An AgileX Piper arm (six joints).
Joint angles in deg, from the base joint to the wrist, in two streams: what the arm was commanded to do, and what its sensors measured. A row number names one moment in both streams.
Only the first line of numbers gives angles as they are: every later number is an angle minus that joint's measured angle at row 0.
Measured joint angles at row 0:
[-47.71, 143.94, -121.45, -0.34, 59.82, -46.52]
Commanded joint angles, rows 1 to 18:
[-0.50, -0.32, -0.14, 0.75, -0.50, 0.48]
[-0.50, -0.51, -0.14, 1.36, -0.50, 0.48]
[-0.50, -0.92, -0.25, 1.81, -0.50, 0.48]
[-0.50, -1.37, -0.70, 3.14, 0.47, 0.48]
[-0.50, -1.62, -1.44, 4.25, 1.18, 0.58]
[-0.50, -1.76, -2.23, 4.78, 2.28, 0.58]
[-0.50, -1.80, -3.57, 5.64, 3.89, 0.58]
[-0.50, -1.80, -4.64, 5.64, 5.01, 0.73]
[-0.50, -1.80, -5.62, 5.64, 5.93, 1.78]
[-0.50, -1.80, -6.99, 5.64, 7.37, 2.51]
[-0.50, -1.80, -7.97, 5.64, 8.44, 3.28]
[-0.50, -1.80, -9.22, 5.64, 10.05, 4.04]
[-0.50, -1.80, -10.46, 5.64, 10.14, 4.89]
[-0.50, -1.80, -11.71, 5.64, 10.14, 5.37]
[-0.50, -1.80, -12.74, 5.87, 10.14, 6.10]
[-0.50, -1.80, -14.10, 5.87, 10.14, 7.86]
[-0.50, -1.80, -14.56, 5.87, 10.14, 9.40]
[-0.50, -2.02, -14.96, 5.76, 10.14, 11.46]
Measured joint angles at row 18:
[-0.24, -0.81, -12.27, 5.33, 9.49, 5.75]
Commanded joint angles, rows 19 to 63:
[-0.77, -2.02, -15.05, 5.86, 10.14, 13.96]
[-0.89, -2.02, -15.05, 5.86, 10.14, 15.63]
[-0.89, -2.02, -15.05, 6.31, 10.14, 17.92]
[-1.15, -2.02, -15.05, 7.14, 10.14, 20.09]
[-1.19, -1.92, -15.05, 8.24, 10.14, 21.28]
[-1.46, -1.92, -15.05, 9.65, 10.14, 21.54]
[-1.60, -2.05, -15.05, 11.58, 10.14, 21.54]
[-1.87, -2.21, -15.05, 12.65, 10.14, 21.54]
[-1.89, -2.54, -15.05, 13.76, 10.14, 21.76]
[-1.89, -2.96, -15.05, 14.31, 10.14, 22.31]
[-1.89, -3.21, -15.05, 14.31, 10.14, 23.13]
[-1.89, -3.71, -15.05, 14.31, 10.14, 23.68]
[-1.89, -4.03, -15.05, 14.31, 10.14, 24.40]
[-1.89, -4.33, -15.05, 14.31, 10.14, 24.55]
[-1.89, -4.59, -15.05, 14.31, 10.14, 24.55]
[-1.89, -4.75, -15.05, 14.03, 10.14, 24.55]
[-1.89, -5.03, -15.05, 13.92, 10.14, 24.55]
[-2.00, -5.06, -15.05, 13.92, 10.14, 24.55]
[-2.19, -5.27, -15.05, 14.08, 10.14, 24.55]
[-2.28, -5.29, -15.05, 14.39, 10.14, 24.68]
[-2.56, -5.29, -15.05, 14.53, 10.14, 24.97]
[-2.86, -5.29, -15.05, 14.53, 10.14, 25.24]
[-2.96, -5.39, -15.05, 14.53, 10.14, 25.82]
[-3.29, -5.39, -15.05, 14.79, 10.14, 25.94]
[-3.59, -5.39, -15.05, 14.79, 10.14, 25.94]
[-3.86, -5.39, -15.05, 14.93, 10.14, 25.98]
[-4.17, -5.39, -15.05, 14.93, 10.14, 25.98]
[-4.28, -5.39, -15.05, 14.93, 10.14, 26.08]
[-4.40, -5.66, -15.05, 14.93, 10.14, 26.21]
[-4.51, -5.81, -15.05, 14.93, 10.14, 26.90]
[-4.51, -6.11, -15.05, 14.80, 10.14, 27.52]
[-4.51, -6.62, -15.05, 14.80, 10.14, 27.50]
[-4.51, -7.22, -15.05, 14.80, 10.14, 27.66]
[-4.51, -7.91, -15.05, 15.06, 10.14, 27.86]
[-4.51, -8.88, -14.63, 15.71, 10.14, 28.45]
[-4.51, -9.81, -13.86, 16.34, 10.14, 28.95]
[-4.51, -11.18, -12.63, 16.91, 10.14, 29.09]
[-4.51, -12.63, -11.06, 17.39, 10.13, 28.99]
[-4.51, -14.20, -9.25, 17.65, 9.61, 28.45]
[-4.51, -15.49, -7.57, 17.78, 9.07, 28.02]
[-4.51, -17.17, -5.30, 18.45, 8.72, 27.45]
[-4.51, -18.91, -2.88, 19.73, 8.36, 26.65]
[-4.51, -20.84, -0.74, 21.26, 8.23, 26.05]
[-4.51, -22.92, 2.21, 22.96, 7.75, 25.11]
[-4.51, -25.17, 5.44, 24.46, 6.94, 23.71]
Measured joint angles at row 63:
[-4.26, -18.16, -3.26, 19.28, 8.80, 27.48]
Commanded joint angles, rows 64 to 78:
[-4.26, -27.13, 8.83, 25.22, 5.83, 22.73]
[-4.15, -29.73, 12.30, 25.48, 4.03, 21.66]
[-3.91, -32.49, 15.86, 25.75, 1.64, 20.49]
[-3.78, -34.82, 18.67, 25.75, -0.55, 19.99]
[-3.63, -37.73, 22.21, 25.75, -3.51, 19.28]
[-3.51, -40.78, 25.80, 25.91, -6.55, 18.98]
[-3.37, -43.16, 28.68, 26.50, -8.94, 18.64]
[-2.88, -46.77, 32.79, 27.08, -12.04, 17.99]
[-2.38, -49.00, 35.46, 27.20, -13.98, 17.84]
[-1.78, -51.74, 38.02, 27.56, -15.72, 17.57]
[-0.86, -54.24, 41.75, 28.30, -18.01, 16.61]
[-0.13, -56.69, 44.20, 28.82, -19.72, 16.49]
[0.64, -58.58, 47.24, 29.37, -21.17, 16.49]
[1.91, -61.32, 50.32, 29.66, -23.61, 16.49]
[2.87, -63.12, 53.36, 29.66, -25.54, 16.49]
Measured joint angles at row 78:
[-0.18, -55.84, 43.78, 28.01, -18.09, 17.62]
